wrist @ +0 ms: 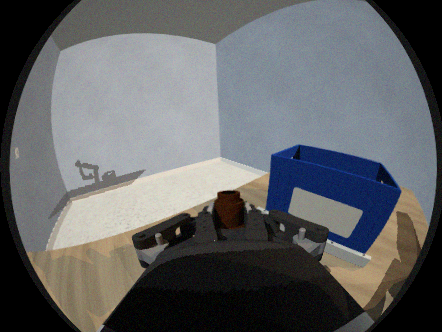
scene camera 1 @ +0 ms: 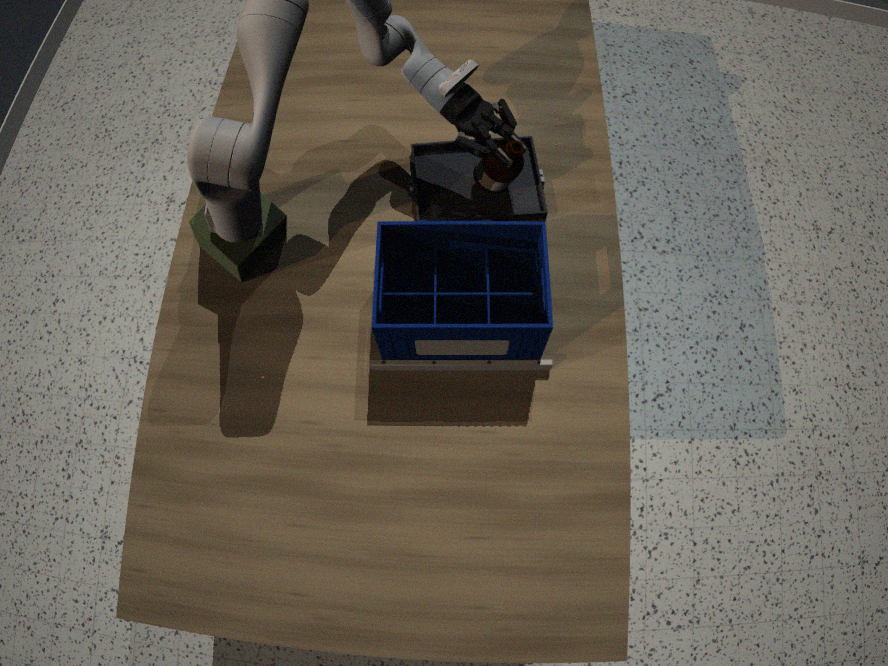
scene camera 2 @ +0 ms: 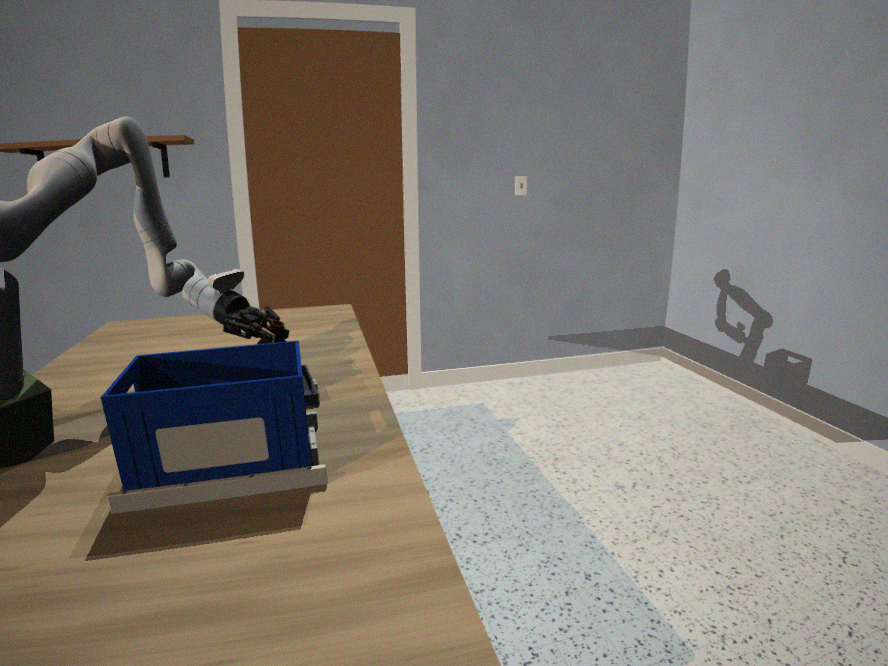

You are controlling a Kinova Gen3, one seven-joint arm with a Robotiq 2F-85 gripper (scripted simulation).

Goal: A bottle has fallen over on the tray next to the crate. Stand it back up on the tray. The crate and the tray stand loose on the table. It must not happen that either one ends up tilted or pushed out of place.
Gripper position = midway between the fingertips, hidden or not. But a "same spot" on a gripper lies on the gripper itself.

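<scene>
The wrist view shows me my gripper point(229, 208). Scene camera 1 and scene camera 2 show my gripper as well, and on my gripper point(scene camera 1: 492, 152) and point(scene camera 2: 257, 331) are the same spot.
</scene>
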